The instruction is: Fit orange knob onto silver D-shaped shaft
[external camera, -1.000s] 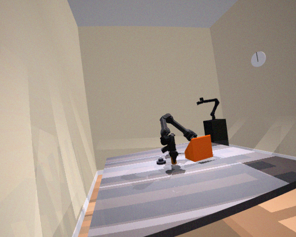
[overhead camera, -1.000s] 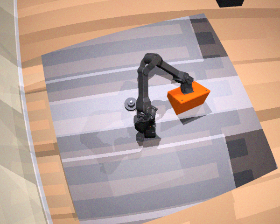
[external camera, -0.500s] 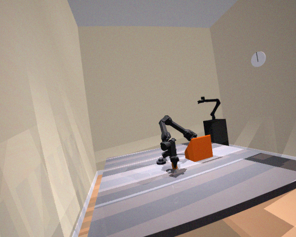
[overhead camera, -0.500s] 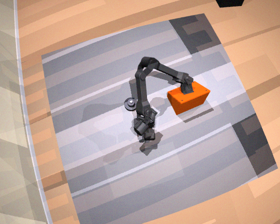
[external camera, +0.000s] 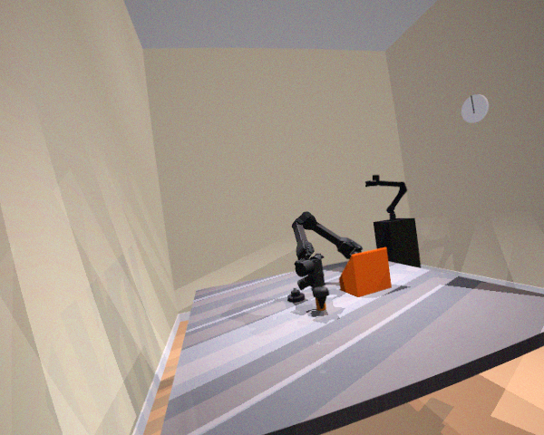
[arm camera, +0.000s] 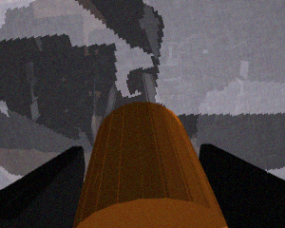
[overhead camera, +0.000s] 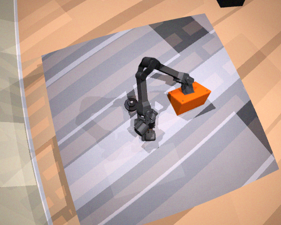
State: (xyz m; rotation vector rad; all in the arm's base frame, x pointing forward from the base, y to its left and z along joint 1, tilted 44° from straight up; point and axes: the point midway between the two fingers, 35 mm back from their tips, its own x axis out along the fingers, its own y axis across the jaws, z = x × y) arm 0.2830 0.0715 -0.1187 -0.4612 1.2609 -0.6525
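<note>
Now: gripper tip 30 mm below the orange knob. From my gripper tip the other things lie so: dark round pedestal: 70 mm ahead, 180 mm to the right, 20 mm above.
</note>
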